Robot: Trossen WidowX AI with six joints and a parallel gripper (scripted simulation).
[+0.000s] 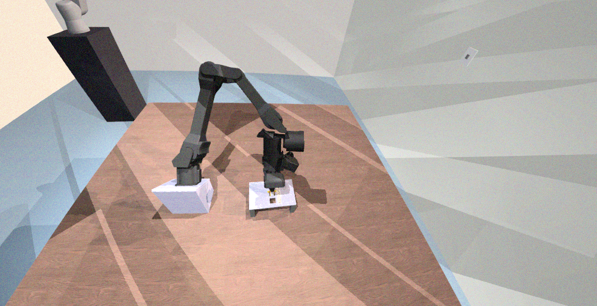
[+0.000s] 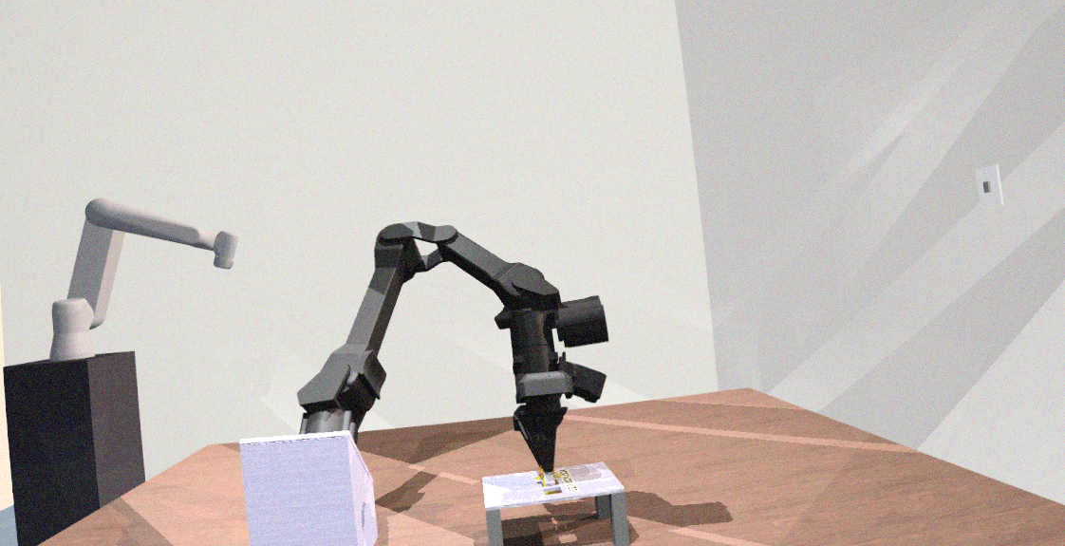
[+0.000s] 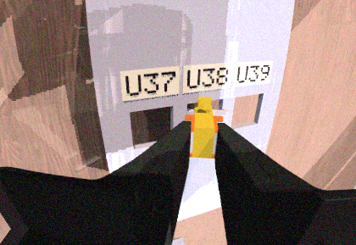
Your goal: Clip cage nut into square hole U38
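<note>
My gripper tip is now 10 mm above the cage nut.
</note>
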